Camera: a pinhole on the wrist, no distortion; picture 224 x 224 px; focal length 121.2 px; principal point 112.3 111.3 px. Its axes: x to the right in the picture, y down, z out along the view. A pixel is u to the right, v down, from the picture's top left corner.
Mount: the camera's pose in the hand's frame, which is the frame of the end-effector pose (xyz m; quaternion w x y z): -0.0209 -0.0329 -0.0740 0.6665 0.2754 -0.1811 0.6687
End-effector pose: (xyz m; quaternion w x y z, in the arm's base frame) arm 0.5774 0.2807 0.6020 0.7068 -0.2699 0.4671 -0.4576
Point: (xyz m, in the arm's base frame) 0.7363 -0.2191 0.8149
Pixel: 108.5 25.3
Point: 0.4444 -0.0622 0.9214
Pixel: 22.7 63.3
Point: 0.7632 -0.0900 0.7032
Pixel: 142.1 13.7
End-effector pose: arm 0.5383 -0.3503 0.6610 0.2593 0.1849 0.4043 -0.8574
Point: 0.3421 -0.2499 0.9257
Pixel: 64.2 121.7
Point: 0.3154 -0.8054 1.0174
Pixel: 187.3 99.6
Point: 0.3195 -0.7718 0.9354
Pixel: 194.0 88.1
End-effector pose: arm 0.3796 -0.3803 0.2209 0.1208 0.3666 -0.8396 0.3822
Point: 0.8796 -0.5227 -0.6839
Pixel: outside the picture
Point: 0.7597 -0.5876 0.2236
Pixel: 76.9 169.1
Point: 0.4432 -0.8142 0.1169
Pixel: 157.3 89.1
